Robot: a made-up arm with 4 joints.
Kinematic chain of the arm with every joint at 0, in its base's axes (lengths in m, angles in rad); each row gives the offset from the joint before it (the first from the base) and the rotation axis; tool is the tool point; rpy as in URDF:
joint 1: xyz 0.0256 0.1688 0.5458 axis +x
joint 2: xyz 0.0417 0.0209 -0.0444 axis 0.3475 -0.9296 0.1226
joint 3: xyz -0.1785 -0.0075 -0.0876 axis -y
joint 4: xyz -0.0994 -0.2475 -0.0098 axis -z
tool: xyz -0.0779 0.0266 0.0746 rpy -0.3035 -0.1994 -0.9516
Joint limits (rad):
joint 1: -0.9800..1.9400
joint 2: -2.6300..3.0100
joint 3: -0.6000..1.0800
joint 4: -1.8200..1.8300
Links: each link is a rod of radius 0.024 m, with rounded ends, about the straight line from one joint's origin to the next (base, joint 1, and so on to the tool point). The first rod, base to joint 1, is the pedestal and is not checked.
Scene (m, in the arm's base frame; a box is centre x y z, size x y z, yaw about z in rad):
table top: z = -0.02
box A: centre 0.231 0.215 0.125 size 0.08 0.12 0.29 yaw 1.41
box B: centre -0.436 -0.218 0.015 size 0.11 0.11 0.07 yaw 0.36
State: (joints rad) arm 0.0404 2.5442 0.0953 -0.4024
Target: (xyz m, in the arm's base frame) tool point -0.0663 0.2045 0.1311
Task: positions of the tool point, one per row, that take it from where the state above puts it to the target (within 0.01 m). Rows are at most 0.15 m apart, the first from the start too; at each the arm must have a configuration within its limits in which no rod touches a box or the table.
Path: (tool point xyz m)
1: 0.4123 0.2663 0.2538
2: 0.3302 0.3433 0.2280
3: 0.2417 0.4189 0.2450
4: 0.1561 0.4744 0.2969
5: 0.0815 0.4995 0.3679
6: 0.0330 0.4409 0.2565
7: -0.0168 0.3381 0.1715
8: -0.0663 0.2045 0.1311

